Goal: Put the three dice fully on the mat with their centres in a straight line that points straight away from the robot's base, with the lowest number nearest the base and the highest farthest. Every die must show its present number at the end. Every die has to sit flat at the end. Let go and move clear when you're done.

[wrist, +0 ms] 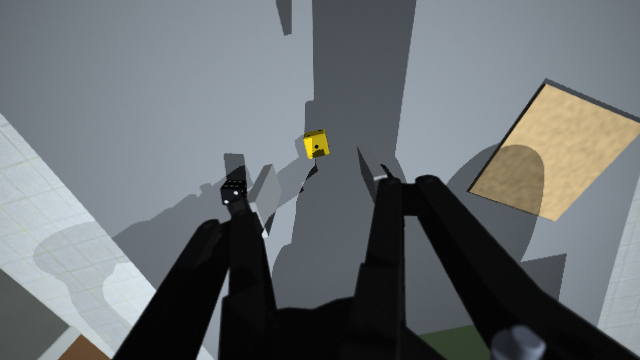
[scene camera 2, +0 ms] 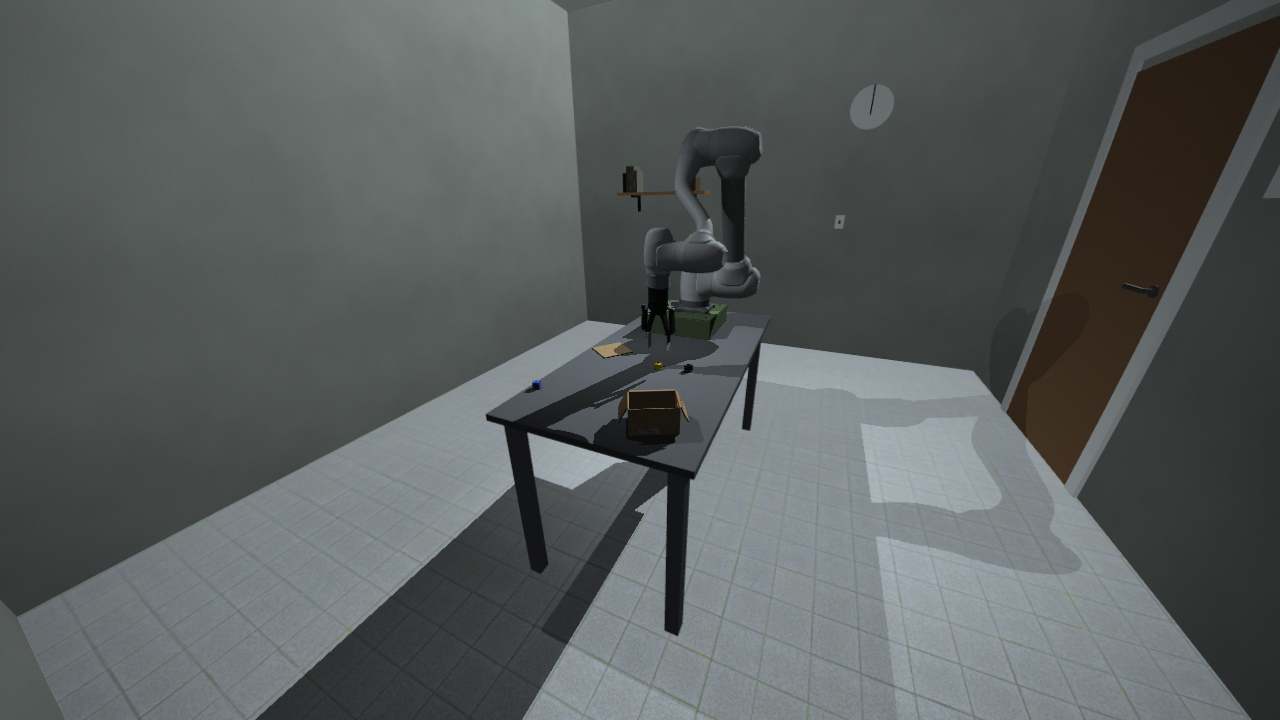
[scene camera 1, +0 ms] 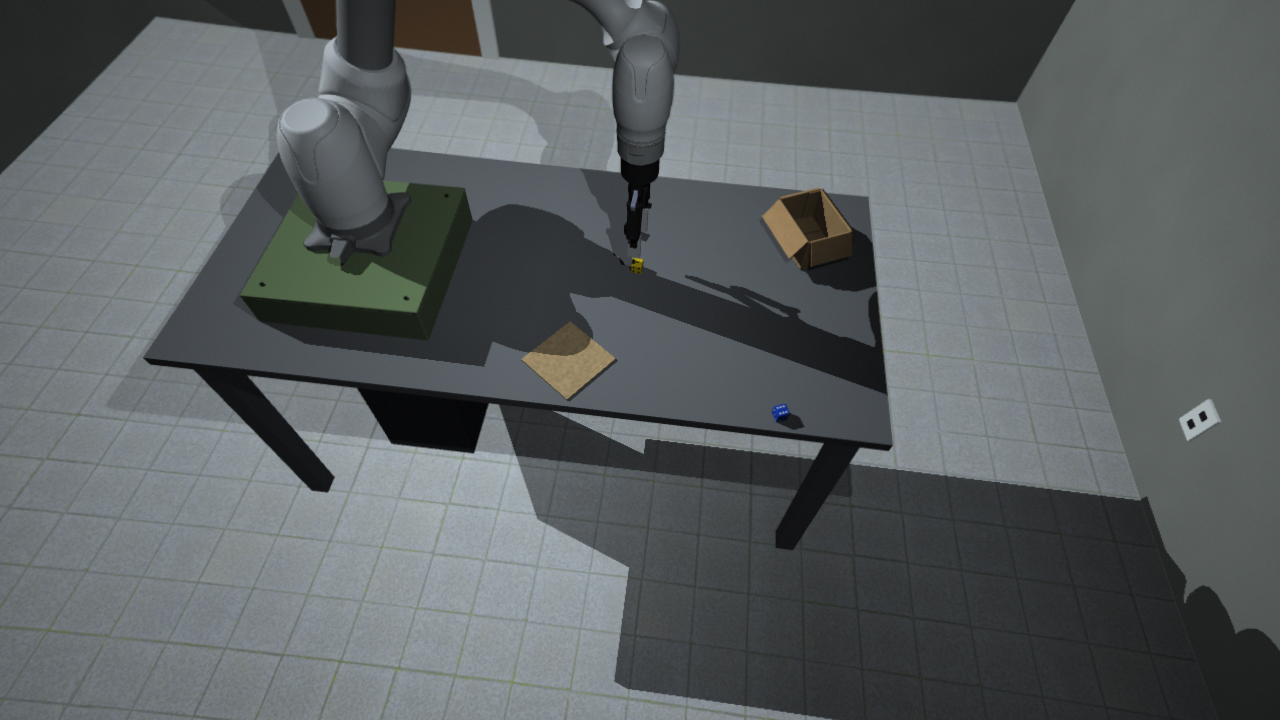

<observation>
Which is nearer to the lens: the tan mat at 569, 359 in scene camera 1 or the cardboard box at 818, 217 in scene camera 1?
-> The tan mat.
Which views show the cardboard box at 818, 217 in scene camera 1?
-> Scene camera 2 and scene camera 1 only.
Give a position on a cardboard box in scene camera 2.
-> At 642, 422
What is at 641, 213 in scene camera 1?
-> My gripper.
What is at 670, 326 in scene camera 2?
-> My gripper.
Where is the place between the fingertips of my gripper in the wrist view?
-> At 317, 168
</observation>
